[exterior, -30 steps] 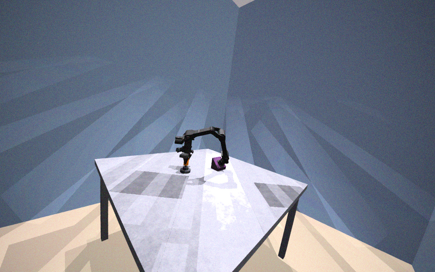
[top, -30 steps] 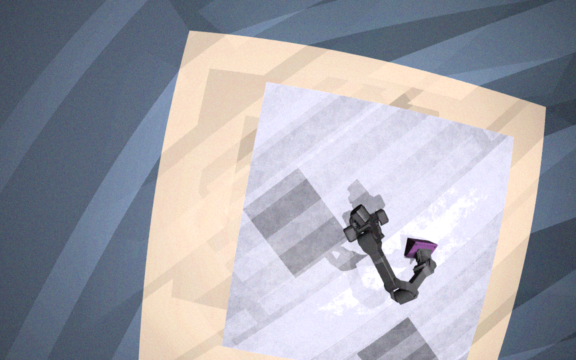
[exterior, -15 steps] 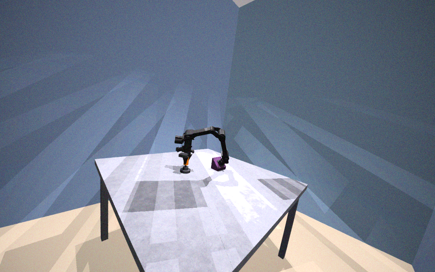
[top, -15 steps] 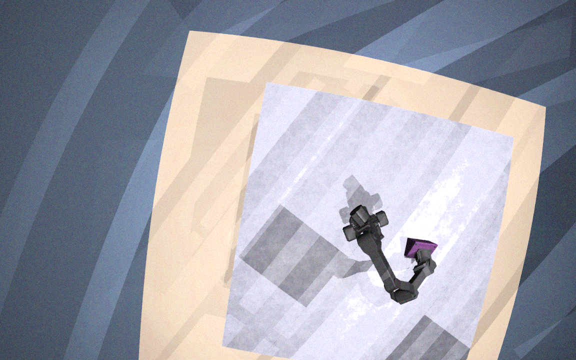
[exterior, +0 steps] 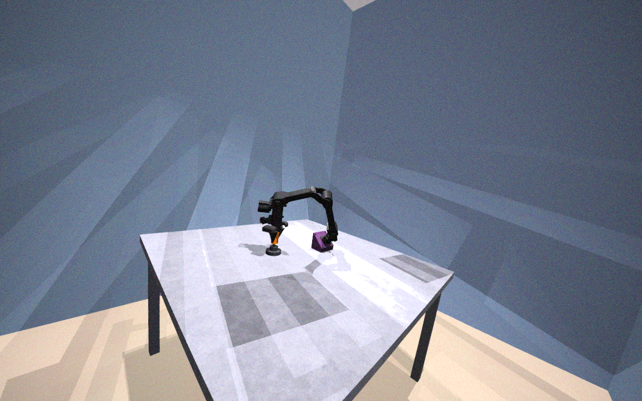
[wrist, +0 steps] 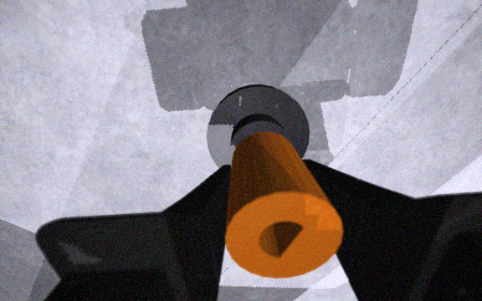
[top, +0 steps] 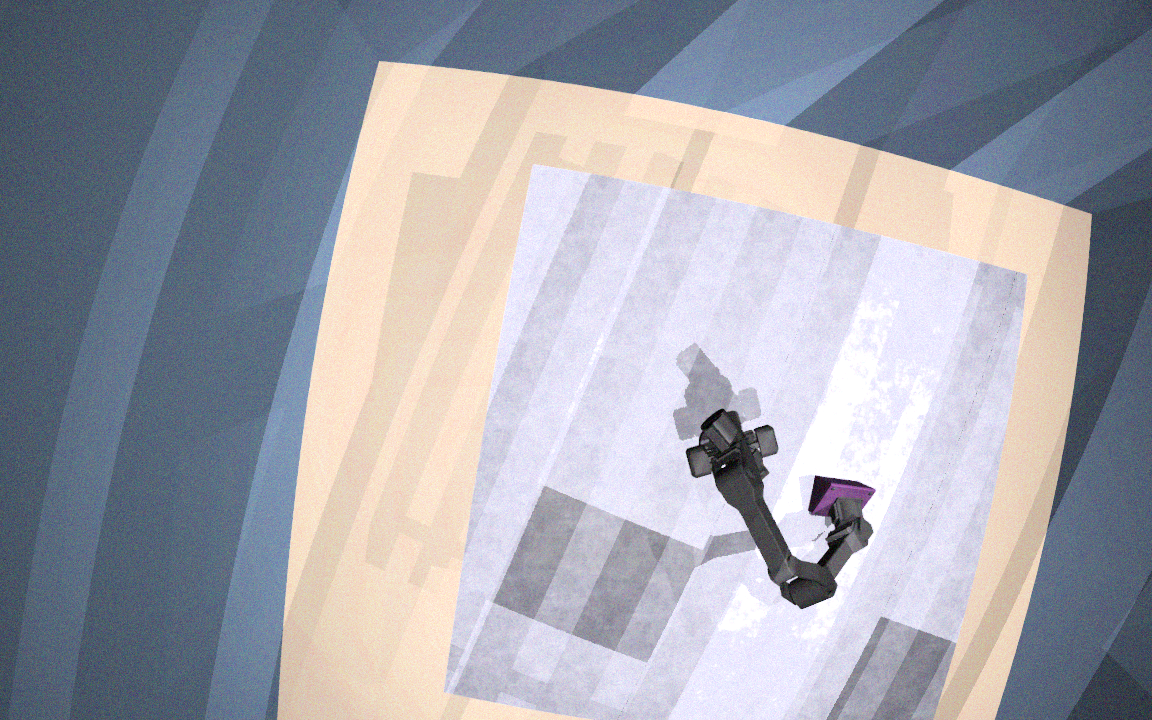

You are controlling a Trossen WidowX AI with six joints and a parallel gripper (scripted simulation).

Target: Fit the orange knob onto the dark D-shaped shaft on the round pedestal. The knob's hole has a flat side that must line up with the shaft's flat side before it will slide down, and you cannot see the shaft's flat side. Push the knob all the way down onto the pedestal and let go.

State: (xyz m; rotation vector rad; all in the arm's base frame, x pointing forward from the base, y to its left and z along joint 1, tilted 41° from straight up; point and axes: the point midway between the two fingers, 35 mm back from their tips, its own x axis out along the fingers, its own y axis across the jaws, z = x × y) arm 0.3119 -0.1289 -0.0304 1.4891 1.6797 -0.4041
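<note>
Right now the orange knob is 20 mm above my gripper tip. Round my gripper tip: short shaft 40 mm below.
</note>
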